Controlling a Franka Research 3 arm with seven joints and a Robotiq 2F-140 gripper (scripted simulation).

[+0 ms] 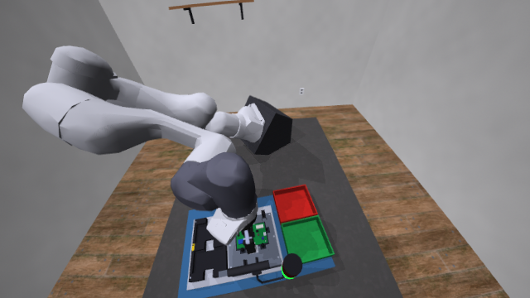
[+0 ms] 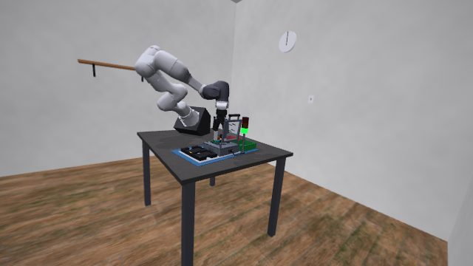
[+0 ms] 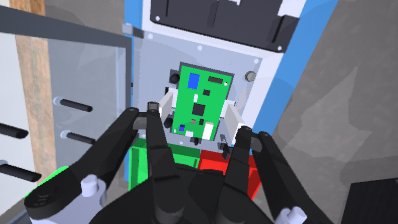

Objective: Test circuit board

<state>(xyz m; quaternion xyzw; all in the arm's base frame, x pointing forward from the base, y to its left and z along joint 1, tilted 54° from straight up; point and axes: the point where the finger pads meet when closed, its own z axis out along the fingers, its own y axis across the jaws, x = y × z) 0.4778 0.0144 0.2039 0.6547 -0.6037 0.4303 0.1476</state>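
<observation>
The green circuit board is 20 mm below my hand. From my hand the other things lie so: latch hook 50 mm behind, 70 mm to the left, 10 mm below; clear lid 110 mm ahead, 10 mm to the right, 90 mm above; dark plate 10 mm ahead, 10 mm to the left, 20 mm below.
</observation>
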